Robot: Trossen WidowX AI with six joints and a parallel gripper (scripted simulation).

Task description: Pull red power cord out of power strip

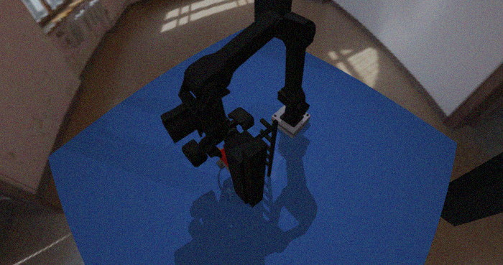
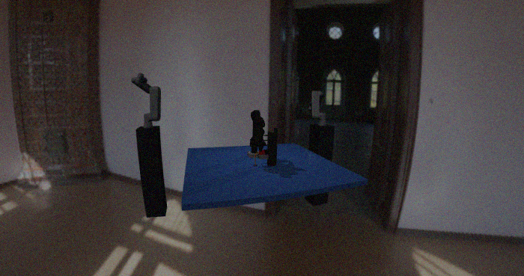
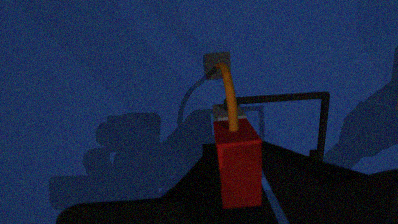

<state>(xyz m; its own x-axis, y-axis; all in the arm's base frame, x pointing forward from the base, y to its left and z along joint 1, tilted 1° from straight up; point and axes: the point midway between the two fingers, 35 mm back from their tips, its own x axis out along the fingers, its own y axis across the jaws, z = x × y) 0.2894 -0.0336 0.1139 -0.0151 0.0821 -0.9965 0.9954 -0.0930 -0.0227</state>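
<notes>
The red plug is 3 cm to the left of my gripper tip. Round my gripper tip: grey end block: 12 cm below, 4 cm to the right, 1 cm behind.
</notes>
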